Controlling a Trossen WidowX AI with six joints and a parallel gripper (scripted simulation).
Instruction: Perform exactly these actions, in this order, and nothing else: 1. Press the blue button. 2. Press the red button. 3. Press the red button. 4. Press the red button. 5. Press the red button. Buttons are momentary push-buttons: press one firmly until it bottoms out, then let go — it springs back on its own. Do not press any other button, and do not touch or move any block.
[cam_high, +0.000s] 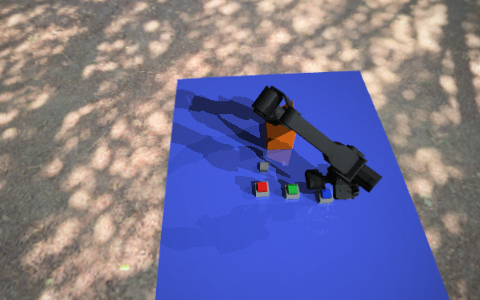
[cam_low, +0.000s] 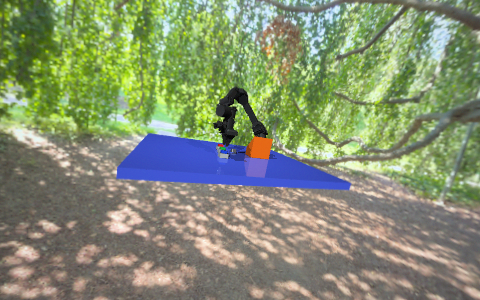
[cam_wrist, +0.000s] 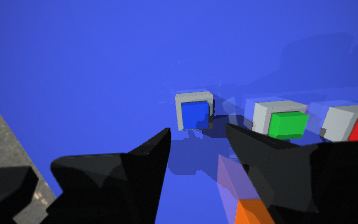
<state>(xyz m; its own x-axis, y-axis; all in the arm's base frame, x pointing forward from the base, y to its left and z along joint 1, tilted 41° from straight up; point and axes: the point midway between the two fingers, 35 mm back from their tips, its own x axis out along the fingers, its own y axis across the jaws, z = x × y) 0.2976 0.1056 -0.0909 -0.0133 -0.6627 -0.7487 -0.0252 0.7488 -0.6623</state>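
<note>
Right now the blue button is 4 cm below my gripper tip. Round my gripper tip: red button 23 cm to the right, 4 cm below, 3 cm behind; then small grey block 21 cm to the right, 12 cm behind, 6 cm below; then green button 12 cm to the right, 3 cm below, 2 cm behind.
</note>
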